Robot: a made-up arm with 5 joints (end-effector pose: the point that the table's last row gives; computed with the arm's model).
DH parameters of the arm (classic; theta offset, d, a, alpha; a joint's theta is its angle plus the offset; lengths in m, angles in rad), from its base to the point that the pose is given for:
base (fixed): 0 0 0.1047 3.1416
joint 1: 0 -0.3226 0.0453 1.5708
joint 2: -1.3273 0 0.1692 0
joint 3: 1.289 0 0.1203 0
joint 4: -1.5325 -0.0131 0 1.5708
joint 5: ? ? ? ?
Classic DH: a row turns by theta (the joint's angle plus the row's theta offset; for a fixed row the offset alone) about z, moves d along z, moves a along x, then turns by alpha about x.
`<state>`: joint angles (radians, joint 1 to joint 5).
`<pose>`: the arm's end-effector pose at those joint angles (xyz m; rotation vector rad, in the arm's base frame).
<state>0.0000 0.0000 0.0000 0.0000 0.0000</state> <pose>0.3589 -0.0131 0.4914 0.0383 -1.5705 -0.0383</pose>
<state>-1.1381 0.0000 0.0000 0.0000 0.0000</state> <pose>0.2232 0.2253 0.4914 0.9149 -1.3563 0.8477</pose>
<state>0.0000 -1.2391 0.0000 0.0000 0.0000</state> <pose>0.0584 -0.0131 0.5751 0.0684 -2.8091 -0.0115</pose>
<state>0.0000 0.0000 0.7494 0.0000 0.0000</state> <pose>0.3170 -0.0131 0.3757 0.0200 -0.8212 -0.0459</pose>
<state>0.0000 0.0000 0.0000 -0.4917 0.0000</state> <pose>0.3532 -0.0131 0.5140 0.0502 -2.0620 -0.0301</pose>
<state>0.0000 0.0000 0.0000 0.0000 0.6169</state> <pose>0.3589 -0.0131 0.4914 -0.4452 -1.5246 0.4452</pose>
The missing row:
joint 5: -0.0487 -0.0479 0 0
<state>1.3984 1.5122 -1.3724 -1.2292 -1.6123</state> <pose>0.1524 -0.3505 0.3218 0.3970 -3.0060 -0.7436</pose>
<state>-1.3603 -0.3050 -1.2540 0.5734 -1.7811</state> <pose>0.1297 0.0541 0.6517 2.5659 0.0622 -0.1798</pose>
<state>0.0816 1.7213 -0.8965 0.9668 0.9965</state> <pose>0.3787 -0.0356 0.1258 0.1122 0.1983 0.8626</pose>
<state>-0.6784 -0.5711 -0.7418 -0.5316 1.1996</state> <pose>0.1161 -0.0076 0.6463 0.6922 2.8752 0.3227</pose>
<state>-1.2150 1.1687 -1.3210 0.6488 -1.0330</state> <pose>0.2468 0.3447 0.3493 0.9805 -0.4408 0.1202</pose>
